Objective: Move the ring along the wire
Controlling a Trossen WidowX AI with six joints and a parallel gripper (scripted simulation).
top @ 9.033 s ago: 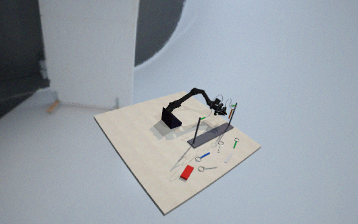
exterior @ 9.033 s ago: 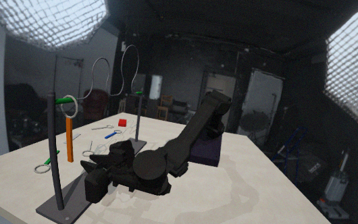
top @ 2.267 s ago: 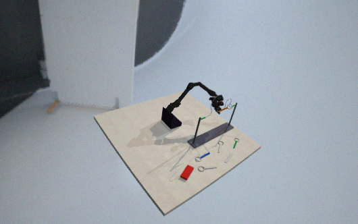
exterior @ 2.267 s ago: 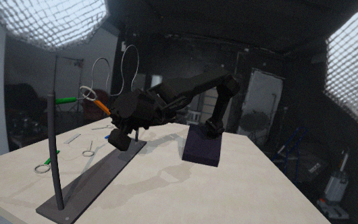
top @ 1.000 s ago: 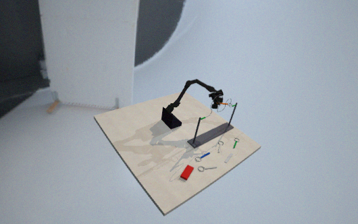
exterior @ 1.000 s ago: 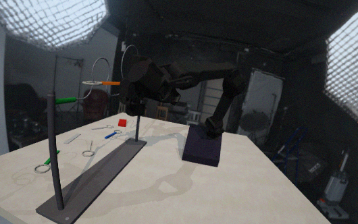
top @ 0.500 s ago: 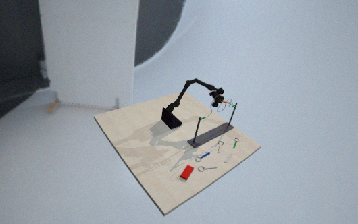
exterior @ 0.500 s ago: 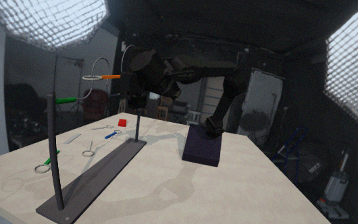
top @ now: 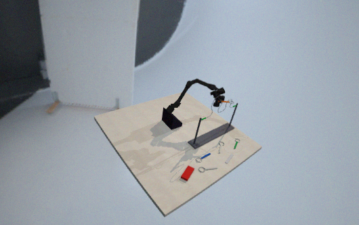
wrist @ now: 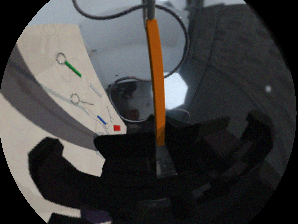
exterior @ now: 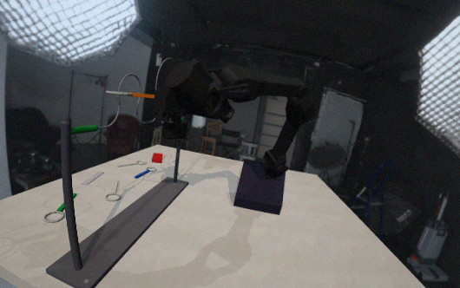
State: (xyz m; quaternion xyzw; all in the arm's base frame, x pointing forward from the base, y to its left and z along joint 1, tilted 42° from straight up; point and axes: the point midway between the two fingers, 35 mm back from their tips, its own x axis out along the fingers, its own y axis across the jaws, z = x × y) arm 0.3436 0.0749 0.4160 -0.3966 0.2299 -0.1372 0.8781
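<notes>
My gripper tip is now 20 mm short of the orange-handled ring and 90 mm to the right of it. The rest, counted from my gripper tip: grey bar 360 mm ahead, 150 mm to the right, 370 mm below; green-handled ring 270 mm ahead, 100 mm to the left, 370 mm below; blue-handled ring 210 mm ahead, 370 mm to the right, 370 mm below.
</notes>
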